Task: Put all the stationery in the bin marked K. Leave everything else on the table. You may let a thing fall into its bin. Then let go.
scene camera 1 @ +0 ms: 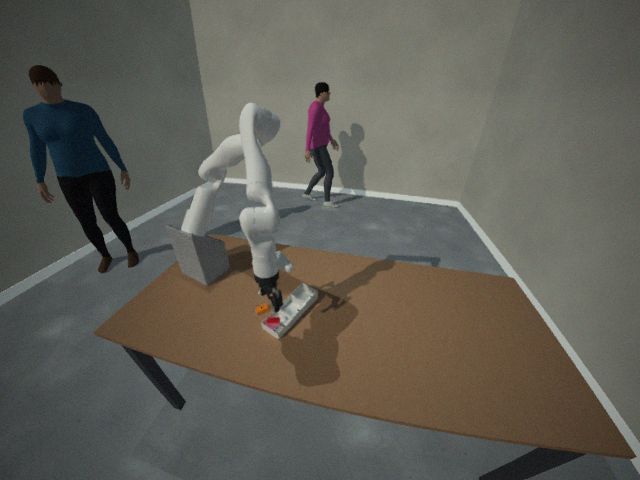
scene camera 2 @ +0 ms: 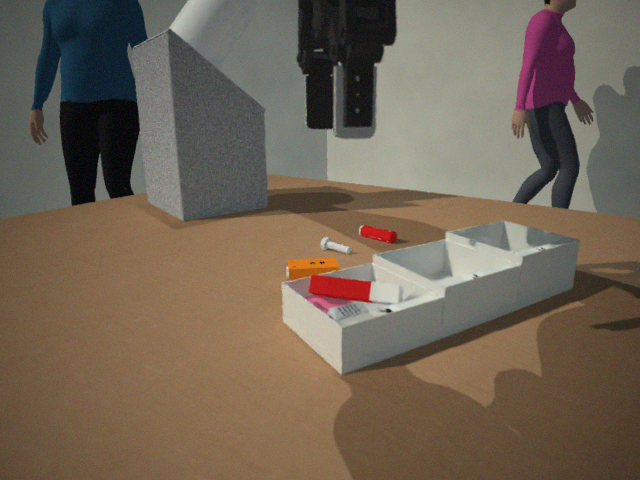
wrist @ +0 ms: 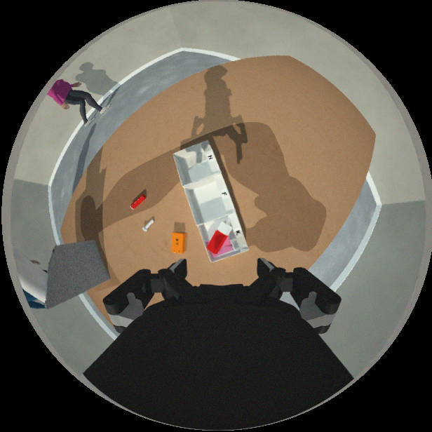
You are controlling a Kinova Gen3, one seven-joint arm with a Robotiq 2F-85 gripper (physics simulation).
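Seen in the pictures: gripper, fingertip midpoint: (scene camera 1: 270, 302) (scene camera 2: 335, 132); arm's base, link origin: (scene camera 1: 193, 233) (scene camera 2: 187, 62).
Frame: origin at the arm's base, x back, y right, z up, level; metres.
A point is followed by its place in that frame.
Observation:
The bin marked K (scene camera 1: 290, 324) {z -0.218, x -0.474, y 0.242 m} (scene camera 2: 361, 343) {z -0.217, x -0.448, y 0.288 m} (wrist: 242, 241) is the near end compartment of a white three-part tray. In it a red-and-white block (scene camera 1: 273, 320) {z -0.199, x -0.411, y 0.247 m} (scene camera 2: 338, 288) {z -0.202, x -0.411, y 0.250 m} (wrist: 217, 242) lies tilted over a flat pink thing (scene camera 1: 272, 326) {z -0.218, x -0.409, y 0.260 m} (scene camera 2: 319, 301) {z -0.218, x -0.392, y 0.247 m} (wrist: 228, 246). A small whitish piece with dark markings (scene camera 2: 347, 310) {z -0.205, x -0.431, y 0.274 m} lies beside them in K. My gripper (scene camera 1: 276, 308) {z -0.093, x -0.411, y 0.255 m} (scene camera 2: 339, 130) {z -0.093, x -0.411, y 0.255 m} (wrist: 221, 266) is open and empty, above the K end of the tray. In the wrist view its fingers stand wide apart.
On the table (scene camera 1: 413, 351) {z -0.235, x -0.926, y 0.301 m} (scene camera 2: 155, 335) {z -0.235, x -0.300, y 0.328 m} (wrist: 310, 110) lie an orange block (scene camera 1: 262, 308) {z -0.215, x -0.347, y 0.182 m} (scene camera 2: 312, 267) {z -0.217, x -0.348, y 0.187 m} (wrist: 178, 243) beside K, a white bolt (scene camera 2: 336, 245) {z -0.227, x -0.319, y 0.092 m} (wrist: 148, 224) and a red cylinder (scene camera 2: 377, 234) {z -0.226, x -0.341, y 0.031 m} (wrist: 138, 201). Compartments F and H adjoin K. Two people stand beyond the table.

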